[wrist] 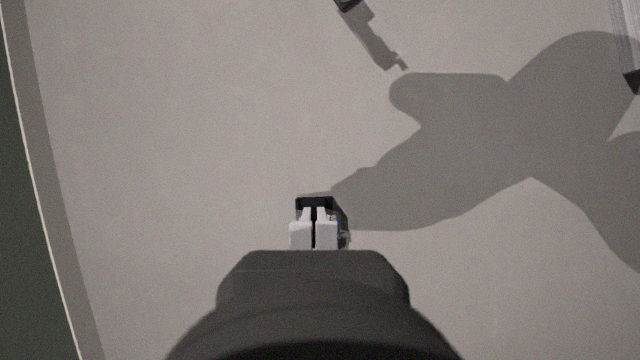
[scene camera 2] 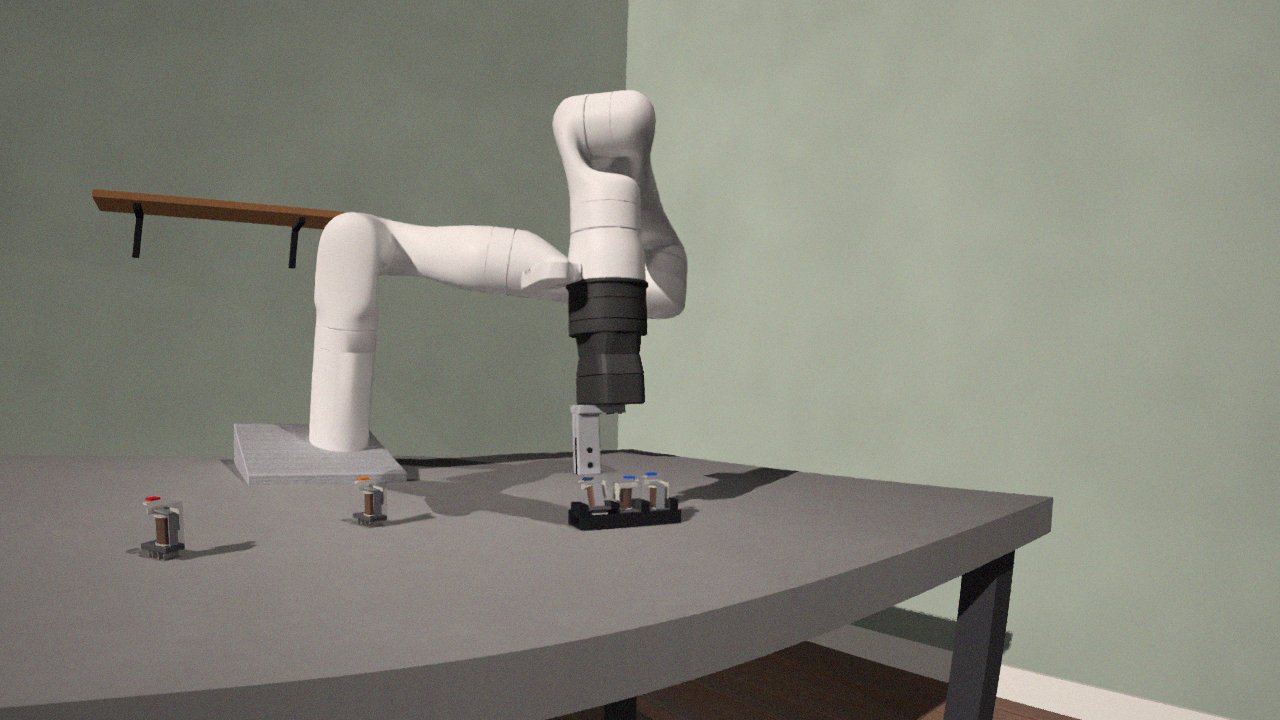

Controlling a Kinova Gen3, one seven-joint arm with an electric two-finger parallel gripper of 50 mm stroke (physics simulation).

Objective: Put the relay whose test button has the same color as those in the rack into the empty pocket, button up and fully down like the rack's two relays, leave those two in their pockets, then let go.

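Frame: origin at the arm's base, x ahead, y left, z up, level; centimetres.
Seen in the pictures: gripper, fingertip midpoint: (wrist: 313, 220) (scene camera 2: 587, 473); arm's base at its link origin: (scene camera 2: 338, 441).
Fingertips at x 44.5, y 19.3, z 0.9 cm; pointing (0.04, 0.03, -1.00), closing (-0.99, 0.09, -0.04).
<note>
Offsets run from my fingertips to a thing's middle. Level surfaces: height alone.
The black rack {dx +0.3, dy +4.0, dz -4.0 cm} (scene camera 2: 624, 519) (wrist: 314, 201) stands on the table with three blue-button relays in it. The left relay {dx +0.0, dy +0.7, dz -2.4 cm} (scene camera 2: 590, 496) leans to one side in scene camera 2; whether its base is fully down is hidden by the rack wall. The middle relay {dx +0.4, dy +4.0, dz -2.5 cm} (scene camera 2: 627, 497) and the right relay {dx +0.5, dy +7.2, dz -2.5 cm} (scene camera 2: 657, 494) look upright. My gripper (scene camera 2: 587, 471) (wrist: 314, 220) is shut and empty, its tips a little above or behind the left relay; the exact gap is unclear. In the wrist view the fingers hide much of the rack and relays.
A red-button relay {dx +6.5, dy -38.5, dz -2.9 cm} (scene camera 2: 162, 528) stands upright at the far left of the table {dz -5.1 cm} (scene camera 2: 375, 608). An orange-button relay {dx -4.7, dy -20.3, dz -2.9 cm} (scene camera 2: 368, 503) stands between it and the rack. The arm's grey base wedge (scene camera 2: 277, 461) is behind. A wooden shelf (scene camera 2: 214, 209) is on the wall.
</note>
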